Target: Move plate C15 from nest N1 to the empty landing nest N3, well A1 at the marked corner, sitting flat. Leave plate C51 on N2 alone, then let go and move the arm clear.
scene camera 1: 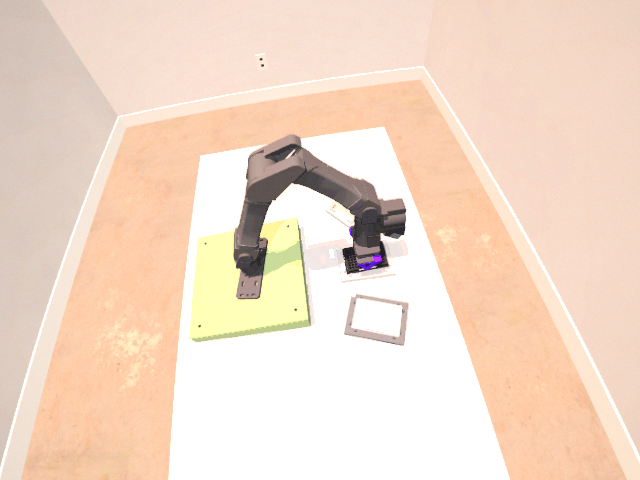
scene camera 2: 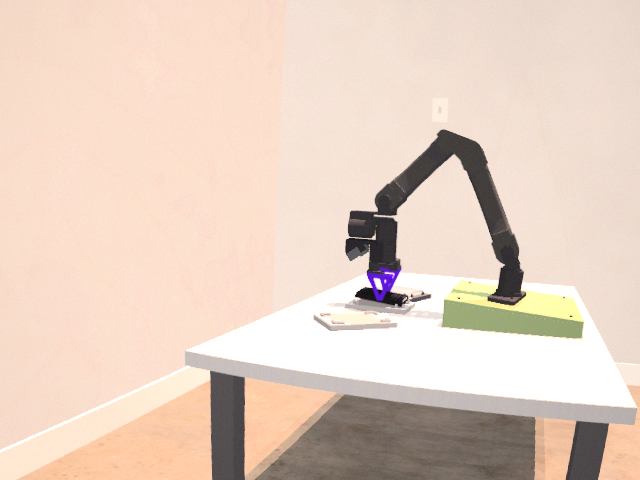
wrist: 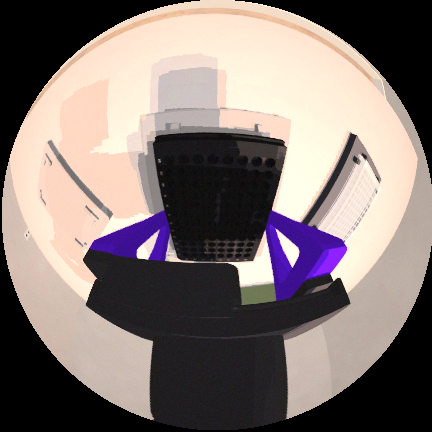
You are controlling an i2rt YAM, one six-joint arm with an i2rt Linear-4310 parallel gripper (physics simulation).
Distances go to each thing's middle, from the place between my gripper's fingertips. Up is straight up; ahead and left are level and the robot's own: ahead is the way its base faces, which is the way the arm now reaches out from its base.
Labels:
I see the black perforated plate (wrist: 217,188) right at my hand.

